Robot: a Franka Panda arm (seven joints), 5 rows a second.
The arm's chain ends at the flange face. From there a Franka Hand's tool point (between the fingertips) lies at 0.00 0.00 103.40 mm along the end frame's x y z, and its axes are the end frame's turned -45 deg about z.
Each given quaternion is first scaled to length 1.
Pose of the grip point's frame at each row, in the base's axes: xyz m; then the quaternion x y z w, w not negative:
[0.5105 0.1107 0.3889 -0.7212 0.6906 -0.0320 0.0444]
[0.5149 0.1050 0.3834 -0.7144 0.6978 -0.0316 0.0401]
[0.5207 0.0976 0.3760 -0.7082 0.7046 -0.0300 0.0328]
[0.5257 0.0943 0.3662 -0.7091 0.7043 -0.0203 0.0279]
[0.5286 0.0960 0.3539 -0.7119 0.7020 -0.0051 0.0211]
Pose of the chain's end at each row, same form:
[0.4994 0.1086 0.4917 -0.4020 0.9140 -0.0126 0.0533]
[0.5044 0.1036 0.4863 -0.3930 0.9181 -0.0138 0.0491]
[0.5115 0.0972 0.4790 -0.3847 0.9220 -0.0152 0.0418]
[0.5187 0.0932 0.4694 -0.3856 0.9220 -0.0081 0.0335]
[0.5248 0.0936 0.4572 -0.3891 0.9210 0.0034 0.0214]

